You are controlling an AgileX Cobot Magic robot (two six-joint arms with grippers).
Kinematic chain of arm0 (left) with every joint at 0, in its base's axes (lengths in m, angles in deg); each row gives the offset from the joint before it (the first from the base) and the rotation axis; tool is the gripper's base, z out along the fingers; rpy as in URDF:
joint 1: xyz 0 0 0.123 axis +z
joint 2: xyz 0 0 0 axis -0.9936 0.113 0
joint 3: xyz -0.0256 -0.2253 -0.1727 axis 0.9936 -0.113 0
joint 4: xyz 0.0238 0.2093 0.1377 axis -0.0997 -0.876 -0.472
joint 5: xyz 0 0 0 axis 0.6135 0.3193 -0.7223
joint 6: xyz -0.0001 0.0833 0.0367 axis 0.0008 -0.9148 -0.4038
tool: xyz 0 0 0 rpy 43.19 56.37 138.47
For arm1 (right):
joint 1: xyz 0 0 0.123 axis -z
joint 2: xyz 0 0 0 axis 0.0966 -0.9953 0
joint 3: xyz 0.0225 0.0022 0.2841 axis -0.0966 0.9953 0
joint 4: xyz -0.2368 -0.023 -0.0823 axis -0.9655 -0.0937 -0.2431
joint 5: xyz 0 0 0 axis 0.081 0.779 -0.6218
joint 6: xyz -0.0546 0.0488 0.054 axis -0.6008 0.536 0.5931
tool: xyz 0 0 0 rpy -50.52 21.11 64.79
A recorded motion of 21 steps. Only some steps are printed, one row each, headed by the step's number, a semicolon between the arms.
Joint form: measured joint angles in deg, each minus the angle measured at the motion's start. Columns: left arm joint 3, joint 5, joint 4, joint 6, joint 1, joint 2; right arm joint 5, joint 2, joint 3, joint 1, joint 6, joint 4.
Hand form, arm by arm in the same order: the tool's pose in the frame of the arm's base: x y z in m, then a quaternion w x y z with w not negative. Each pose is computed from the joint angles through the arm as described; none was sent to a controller.
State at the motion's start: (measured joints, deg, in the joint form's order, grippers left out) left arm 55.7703 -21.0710 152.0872 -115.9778 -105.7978 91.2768; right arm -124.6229 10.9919 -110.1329 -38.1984 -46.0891 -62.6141
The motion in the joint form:
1: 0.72 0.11 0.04 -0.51 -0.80 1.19; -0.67 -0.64 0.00 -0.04 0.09 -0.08
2: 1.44 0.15 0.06 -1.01 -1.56 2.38; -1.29 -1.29 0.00 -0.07 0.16 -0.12
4: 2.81 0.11 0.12 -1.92 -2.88 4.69; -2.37 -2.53 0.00 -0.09 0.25 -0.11
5: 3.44 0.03 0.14 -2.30 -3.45 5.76; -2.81 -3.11 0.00 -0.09 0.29 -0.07
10: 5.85 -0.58 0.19 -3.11 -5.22 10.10; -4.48 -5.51 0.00 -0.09 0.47 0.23
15: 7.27 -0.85 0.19 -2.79 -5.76 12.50; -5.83 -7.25 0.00 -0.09 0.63 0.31
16: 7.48 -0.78 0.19 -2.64 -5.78 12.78; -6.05 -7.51 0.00 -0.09 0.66 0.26
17: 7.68 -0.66 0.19 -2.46 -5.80 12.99; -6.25 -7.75 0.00 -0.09 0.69 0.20
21: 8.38 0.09 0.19 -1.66 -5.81 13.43; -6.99 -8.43 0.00 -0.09 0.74 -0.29
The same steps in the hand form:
1: 0.1384 -0.1056 0.3391 0.58618 0.24953 0.68447 -0.35444; 0.1579 0.1927 0.2587 0.63694 -0.31863 0.55970 0.42369
2: 0.1414 -0.1093 0.3397 0.58248 0.25633 0.68458 -0.35548; 0.1585 0.1939 0.2568 0.63521 -0.31854 0.55995 0.42602
4: 0.1472 -0.1165 0.3405 0.57511 0.26876 0.68486 -0.35775; 0.1600 0.1959 0.2530 0.63199 -0.31779 0.56133 0.42954
5: 0.1499 -0.1199 0.3407 0.57151 0.27441 0.68493 -0.35910; 0.1607 0.1967 0.2511 0.63035 -0.31720 0.56252 0.43082
10: 0.1612 -0.1333 0.3400 0.55456 0.29127 0.68779 -0.36685; 0.1641 0.2001 0.2431 0.62326 -0.31370 0.56884 0.43537
15: 0.1685 -0.1398 0.3395 0.54475 0.29326 0.69196 -0.37207; 0.1661 0.2024 0.2374 0.61829 -0.31174 0.57225 0.43941
16: 0.1696 -0.1404 0.3396 0.54391 0.29210 0.69292 -0.37241; 0.1663 0.2028 0.2365 0.61746 -0.31186 0.57249 0.44017
17: 0.1706 -0.1408 0.3399 0.54349 0.29057 0.69379 -0.37263; 0.1665 0.2032 0.2357 0.61664 -0.31208 0.57270 0.44089
21: 0.1735 -0.1412 0.3420 0.54440 0.28239 0.69673 -0.37208; 0.1665 0.2044 0.2335 0.61438 -0.31508 0.57121 0.44382

